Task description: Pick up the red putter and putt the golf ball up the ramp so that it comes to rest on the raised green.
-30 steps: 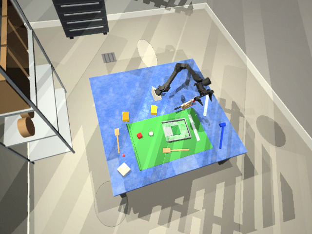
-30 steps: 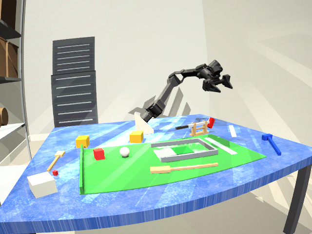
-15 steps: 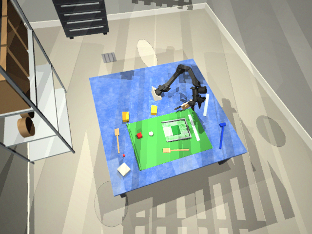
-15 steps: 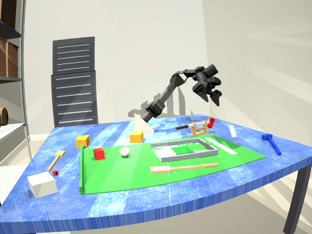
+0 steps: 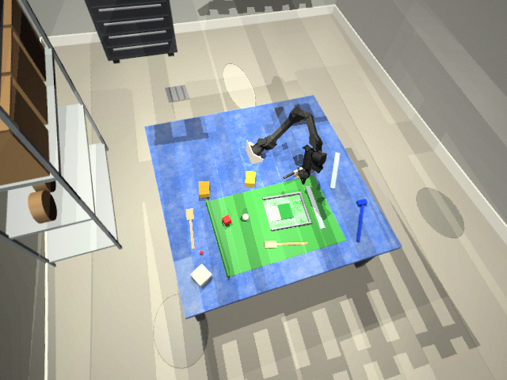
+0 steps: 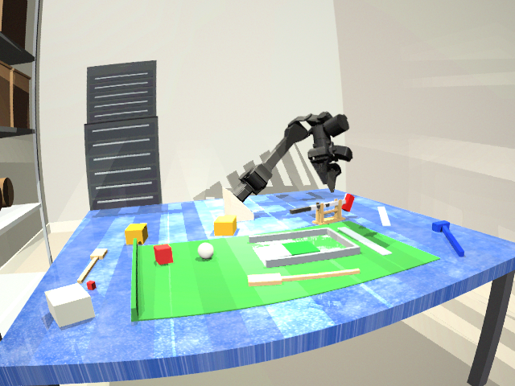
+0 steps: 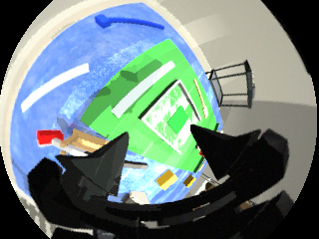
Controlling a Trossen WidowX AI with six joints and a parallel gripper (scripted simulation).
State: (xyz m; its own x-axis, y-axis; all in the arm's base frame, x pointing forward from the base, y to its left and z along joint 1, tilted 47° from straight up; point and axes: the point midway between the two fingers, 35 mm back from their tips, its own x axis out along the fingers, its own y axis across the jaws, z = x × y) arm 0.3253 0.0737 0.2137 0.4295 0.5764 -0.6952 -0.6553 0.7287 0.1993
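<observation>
My gripper tip is now 140 mm past the red putter, 60 mm to the right of it and 90 mm above it. From my gripper tip the other things lie so: wooden rack: 140 mm behind, 80 mm to the left, 110 mm below; then blue putter: 280 mm ahead, 290 mm to the left, 130 mm below; then grey frame: 100 mm ahead, 120 mm to the right, 130 mm below.
</observation>
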